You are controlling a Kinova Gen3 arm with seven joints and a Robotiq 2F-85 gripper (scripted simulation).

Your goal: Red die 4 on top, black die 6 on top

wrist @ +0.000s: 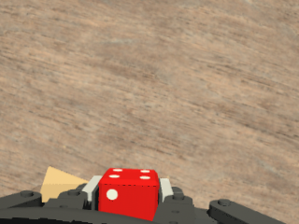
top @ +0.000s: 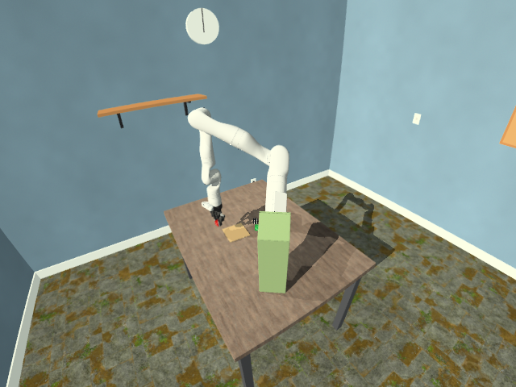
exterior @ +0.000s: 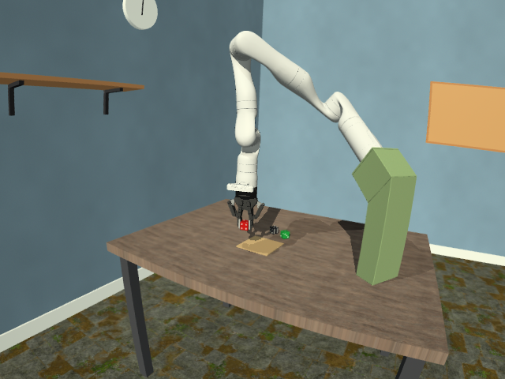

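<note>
Right now my hand is 12 cm above the tan mat, 10 cm to the left of it and 2 cm past it. Round my hand: black die: 26 cm to the right, 10 cm below; then green die: 24 cm to the right, 10 cm below, 7 cm behind; then red die: right at my hand.
</note>
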